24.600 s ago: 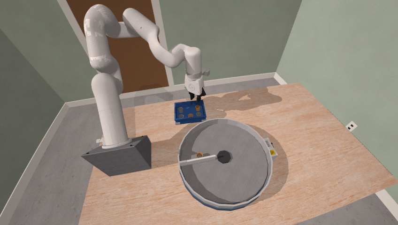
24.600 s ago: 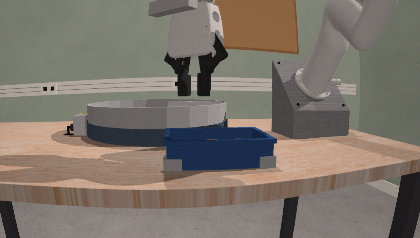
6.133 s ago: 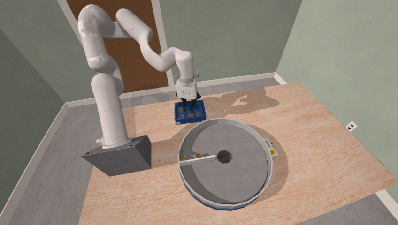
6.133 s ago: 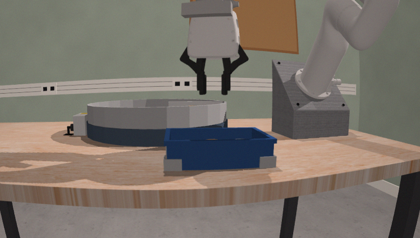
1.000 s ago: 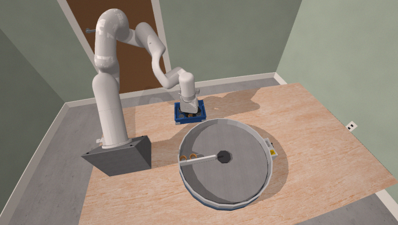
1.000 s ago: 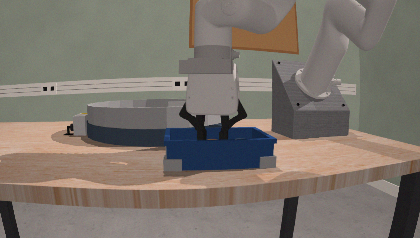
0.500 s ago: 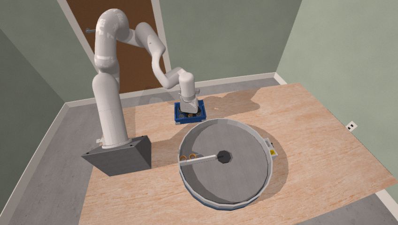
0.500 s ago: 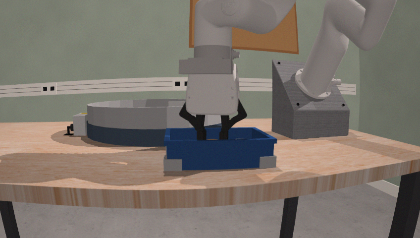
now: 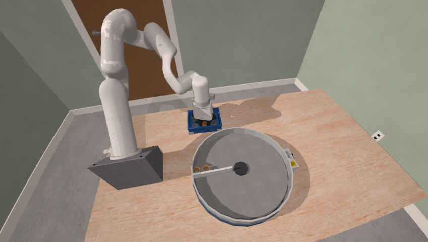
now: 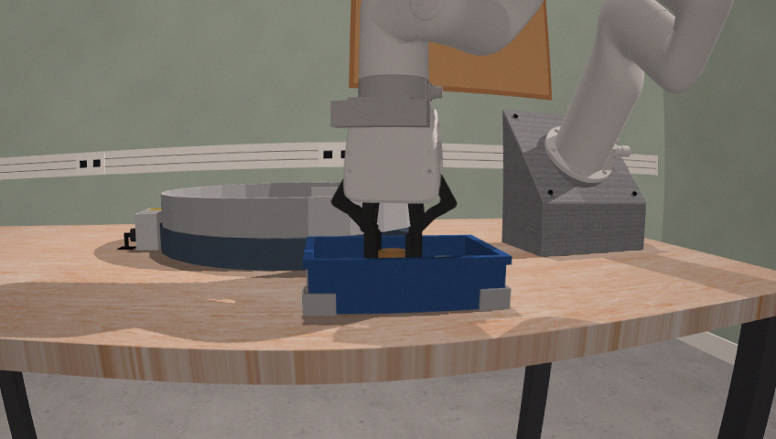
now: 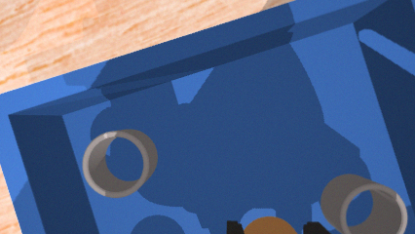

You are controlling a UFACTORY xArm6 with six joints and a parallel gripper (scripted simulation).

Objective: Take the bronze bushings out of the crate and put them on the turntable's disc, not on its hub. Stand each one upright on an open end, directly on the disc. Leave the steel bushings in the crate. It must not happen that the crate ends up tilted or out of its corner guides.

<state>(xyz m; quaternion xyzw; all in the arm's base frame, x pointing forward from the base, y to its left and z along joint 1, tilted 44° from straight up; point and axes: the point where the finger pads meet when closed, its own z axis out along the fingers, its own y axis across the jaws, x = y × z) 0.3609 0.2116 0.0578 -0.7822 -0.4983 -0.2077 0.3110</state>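
The blue crate lies 4 cm to the left of my hand and 2 cm below it. Round my hand: turntable disc: 32 cm to the right, 10 cm ahead, 1 cm above.
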